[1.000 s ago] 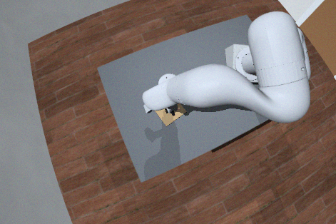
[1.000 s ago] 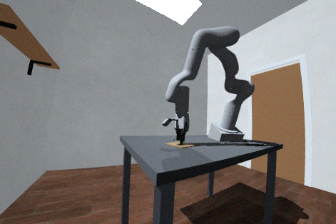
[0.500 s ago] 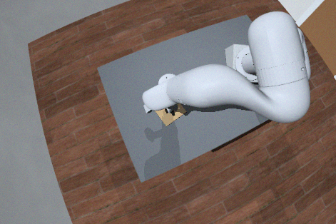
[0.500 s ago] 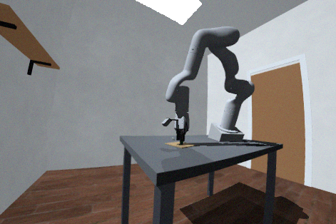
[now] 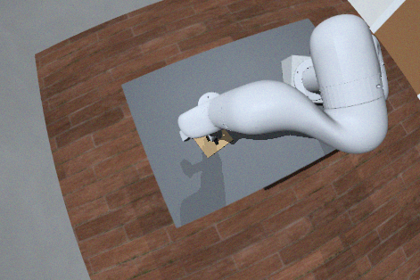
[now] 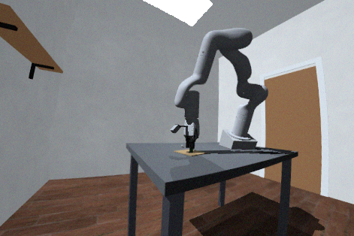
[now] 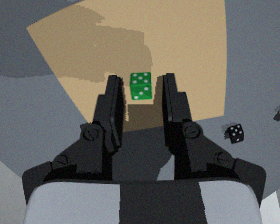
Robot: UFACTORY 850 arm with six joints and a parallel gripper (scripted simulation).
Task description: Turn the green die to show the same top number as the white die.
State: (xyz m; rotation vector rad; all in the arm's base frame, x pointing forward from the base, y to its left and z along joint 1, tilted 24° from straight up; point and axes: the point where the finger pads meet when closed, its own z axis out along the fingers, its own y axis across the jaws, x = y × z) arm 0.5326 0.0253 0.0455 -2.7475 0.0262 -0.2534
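Now: the green die 3 cm below my hand and 1 cm behind it. Also, from my hand: black die (11 cm to the right, 9 cm behind, 4 cm below); then white die (17 cm to the right, 5 cm behind, 4 cm below); then mat (4 cm below).
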